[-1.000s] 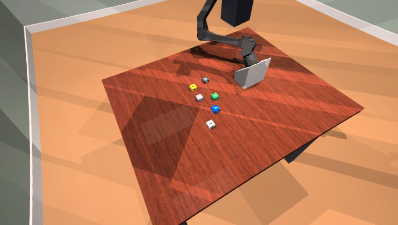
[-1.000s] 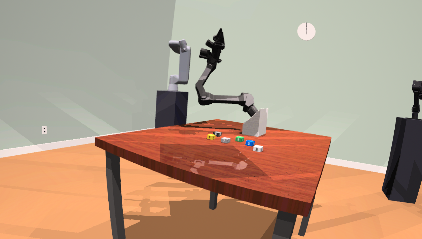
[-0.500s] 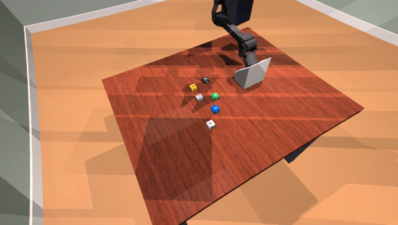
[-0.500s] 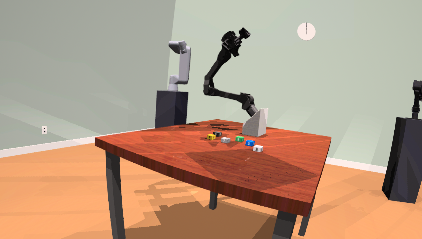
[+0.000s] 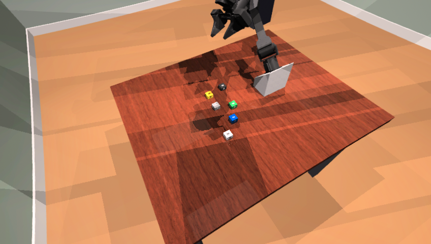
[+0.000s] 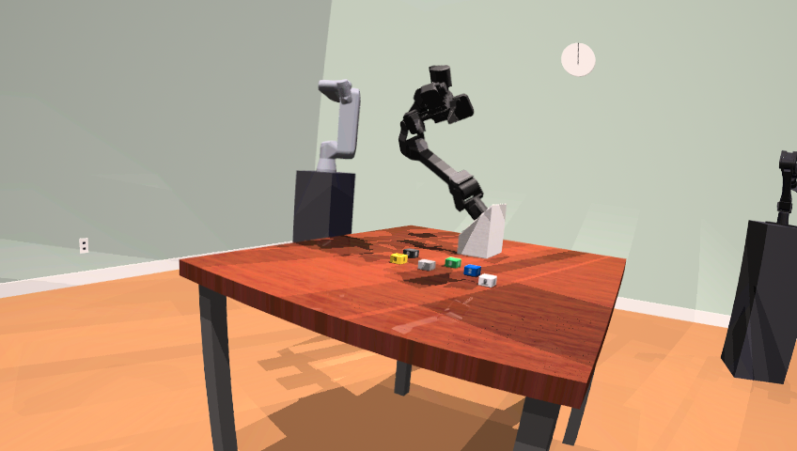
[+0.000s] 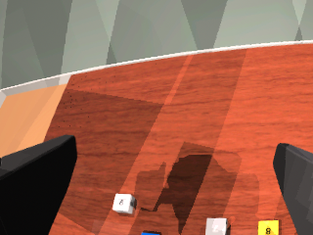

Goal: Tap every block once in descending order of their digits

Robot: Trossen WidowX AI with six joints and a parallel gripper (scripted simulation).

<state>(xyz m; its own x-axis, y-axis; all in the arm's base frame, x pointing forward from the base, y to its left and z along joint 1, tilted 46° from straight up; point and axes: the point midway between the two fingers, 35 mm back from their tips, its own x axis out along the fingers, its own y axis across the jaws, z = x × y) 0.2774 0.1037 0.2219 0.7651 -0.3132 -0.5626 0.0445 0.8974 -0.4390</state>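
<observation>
My gripper tip is 90 mm short of the white block, 200 mm to the right of it and 340 mm above it. Also, from my gripper tip: yellow 8 block (20 mm ahead, 60 mm to the right, 340 mm below); then light grey 7 block (40 mm ahead, 20 mm to the left, 340 mm below); then green 3 block (40 mm behind, 70 mm to the left, 340 mm below).
</observation>
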